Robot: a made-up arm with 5 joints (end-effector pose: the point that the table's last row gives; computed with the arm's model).
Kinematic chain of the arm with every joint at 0, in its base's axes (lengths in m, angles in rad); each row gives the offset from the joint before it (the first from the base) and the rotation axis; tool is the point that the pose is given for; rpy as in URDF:
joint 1: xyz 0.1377 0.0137 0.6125 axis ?
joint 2: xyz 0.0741 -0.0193 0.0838 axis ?
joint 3: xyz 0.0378 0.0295 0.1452 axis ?
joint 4: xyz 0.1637 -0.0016 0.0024 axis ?
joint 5: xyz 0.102 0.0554 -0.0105 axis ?
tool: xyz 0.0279 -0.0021 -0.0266 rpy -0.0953 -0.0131 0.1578
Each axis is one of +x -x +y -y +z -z.
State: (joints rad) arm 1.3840 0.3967 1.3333 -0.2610 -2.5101
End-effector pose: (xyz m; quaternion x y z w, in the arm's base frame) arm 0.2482 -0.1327 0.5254 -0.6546 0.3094 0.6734 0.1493
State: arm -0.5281 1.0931 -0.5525 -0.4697 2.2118
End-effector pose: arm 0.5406 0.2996 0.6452 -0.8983 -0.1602 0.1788 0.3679
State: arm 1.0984 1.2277 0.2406 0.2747 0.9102
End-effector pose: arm 0.2639 -0.1415 0.4233 0.1430 0.7155 0.0709 0.6801
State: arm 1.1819 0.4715 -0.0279 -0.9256 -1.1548
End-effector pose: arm 0.3887 -0.3681 0.7801 0.2525 -0.4767 -0.3101 0.7829
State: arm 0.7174 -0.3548 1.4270 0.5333 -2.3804
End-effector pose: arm 0.3001 -0.0166 0.5729 0.6890 0.0025 -0.7184 0.0963
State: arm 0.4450 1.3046 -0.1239 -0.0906 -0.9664
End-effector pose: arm 0.4670 -0.0495 0.4197 0.4787 0.3321 -0.3347 0.7407
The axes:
joint 1: -z
joint 2: +y
joint 3: +y
joint 4: +y
joint 5: -x

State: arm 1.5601 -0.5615 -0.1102 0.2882 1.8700
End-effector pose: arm 0.1799 -0.2620 0.9911 -0.6208 0.5445 -0.4639 0.3207
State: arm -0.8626 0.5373 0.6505 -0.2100 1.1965
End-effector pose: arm 0.3047 0.2679 0.5328 -0.6203 0.1609 0.5994 0.4797
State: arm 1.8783 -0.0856 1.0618 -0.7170 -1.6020
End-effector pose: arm 0.1286 -0.3145 0.6653 0.4281 -0.5327 -0.6127 0.3970
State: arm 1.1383 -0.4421 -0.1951 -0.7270 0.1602
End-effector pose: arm 0.2901 -0.1787 1.0627 -0.4623 -0.4479 -0.4278 0.6345
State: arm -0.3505 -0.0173 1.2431 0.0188 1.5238
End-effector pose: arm 0.3122 0.1173 0.5627 -0.6171 0.3366 0.5578 0.4413
